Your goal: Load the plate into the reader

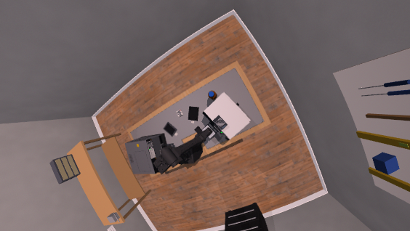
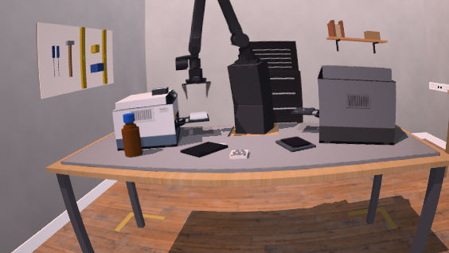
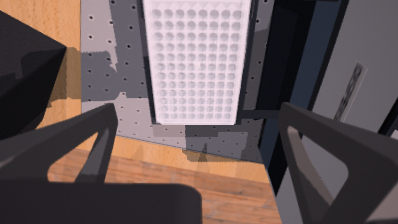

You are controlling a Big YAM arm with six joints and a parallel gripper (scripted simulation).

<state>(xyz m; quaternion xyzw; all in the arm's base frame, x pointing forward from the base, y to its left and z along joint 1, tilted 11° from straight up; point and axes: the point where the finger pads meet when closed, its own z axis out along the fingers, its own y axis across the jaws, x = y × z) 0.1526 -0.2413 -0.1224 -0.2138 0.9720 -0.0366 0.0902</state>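
Now: the multi-well plate 10 mm behind my hand, 10 mm to the right of it and 100 mm below it. Also, from my hand: brown capped bottle: 360 mm ahead, 180 mm to the right, 80 mm below; then flat black pad: 240 mm ahead, 120 mm to the left, 190 mm below; then LP1 label: 70 mm ahead, 430 mm to the left, 190 mm below.
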